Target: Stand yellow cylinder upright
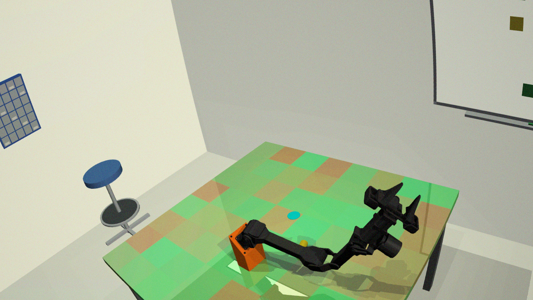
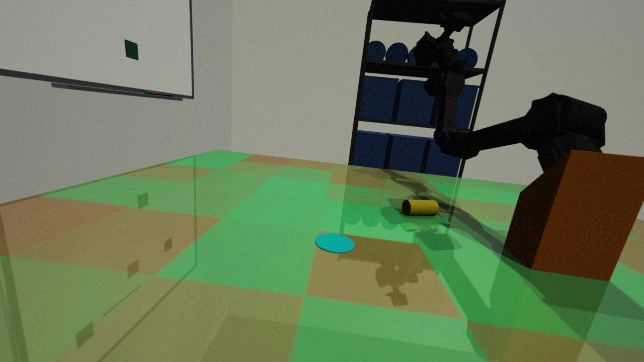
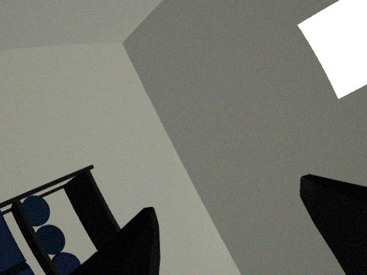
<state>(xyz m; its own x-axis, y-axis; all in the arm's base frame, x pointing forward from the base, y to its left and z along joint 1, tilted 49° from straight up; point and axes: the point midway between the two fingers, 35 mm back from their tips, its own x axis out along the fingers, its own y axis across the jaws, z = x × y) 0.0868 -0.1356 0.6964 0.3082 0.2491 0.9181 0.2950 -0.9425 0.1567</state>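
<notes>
Right now my gripper tip is 7 cm short of the yellow tall cylinder, 49 cm to the right of it and 50 cm above it. Also, from my gripper tip: cyan circle (24 cm ahead, 67 cm to the left, 52 cm below).
</notes>
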